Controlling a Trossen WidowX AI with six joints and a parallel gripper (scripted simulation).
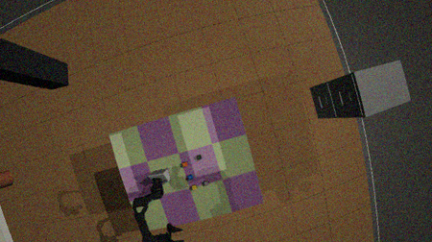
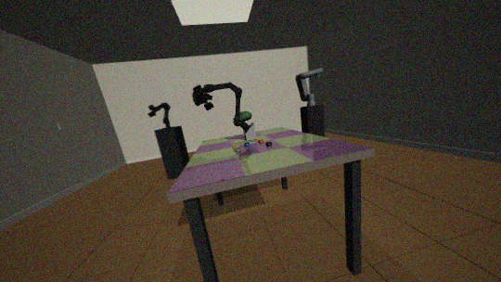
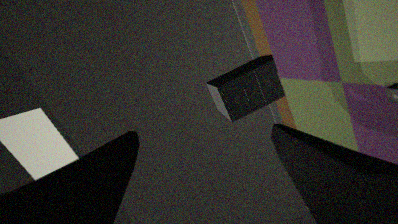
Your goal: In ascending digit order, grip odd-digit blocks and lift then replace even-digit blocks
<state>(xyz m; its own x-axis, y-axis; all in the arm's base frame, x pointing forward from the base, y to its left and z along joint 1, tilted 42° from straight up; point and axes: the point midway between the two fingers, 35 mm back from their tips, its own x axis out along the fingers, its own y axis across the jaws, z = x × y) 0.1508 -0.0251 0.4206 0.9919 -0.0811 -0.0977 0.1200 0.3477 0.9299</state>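
The orange block is 380 mm to the left of my gripper tip, 360 mm below it and 20 mm ahead of it. From my gripper tip the other things lie so: grey block: 360 mm below, 200 mm to the left, 160 mm ahead; blue block: 360 mm below, 270 mm to the left, 40 mm ahead; yellow block: 360 mm below, 180 mm to the left, 60 mm ahead.
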